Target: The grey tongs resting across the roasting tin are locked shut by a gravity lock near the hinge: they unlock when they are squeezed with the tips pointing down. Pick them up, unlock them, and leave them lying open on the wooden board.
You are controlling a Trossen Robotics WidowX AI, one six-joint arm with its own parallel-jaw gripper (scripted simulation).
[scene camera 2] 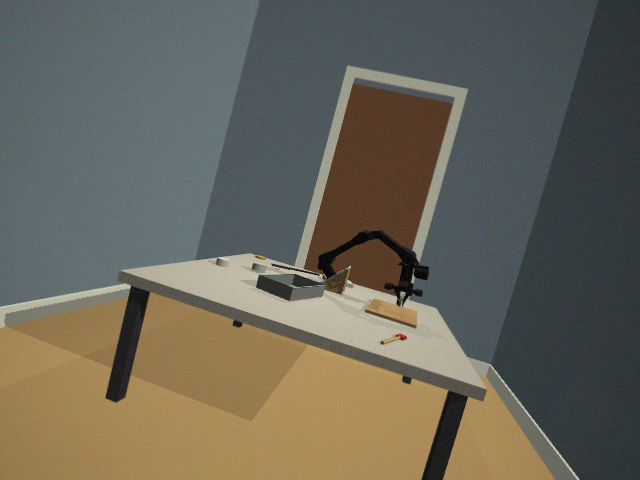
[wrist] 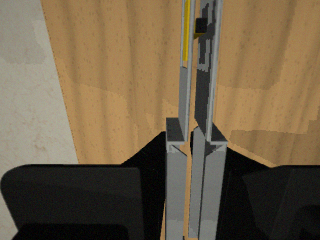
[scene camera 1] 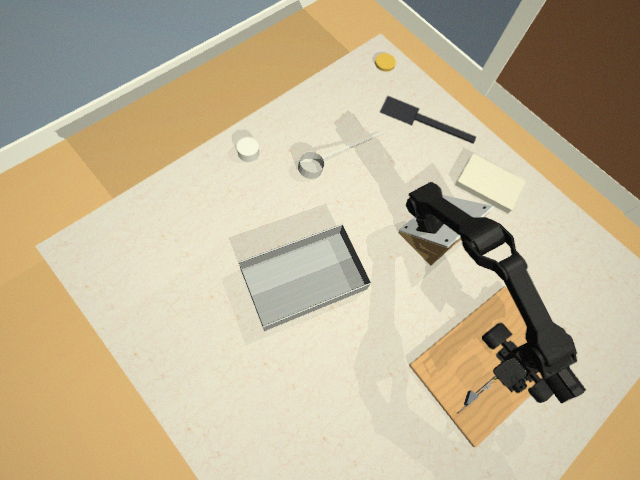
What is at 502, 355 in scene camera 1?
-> My gripper.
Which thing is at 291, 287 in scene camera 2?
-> A roasting tin.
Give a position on a black spatula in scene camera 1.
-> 392, 107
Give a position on a wooden board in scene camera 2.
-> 386, 310
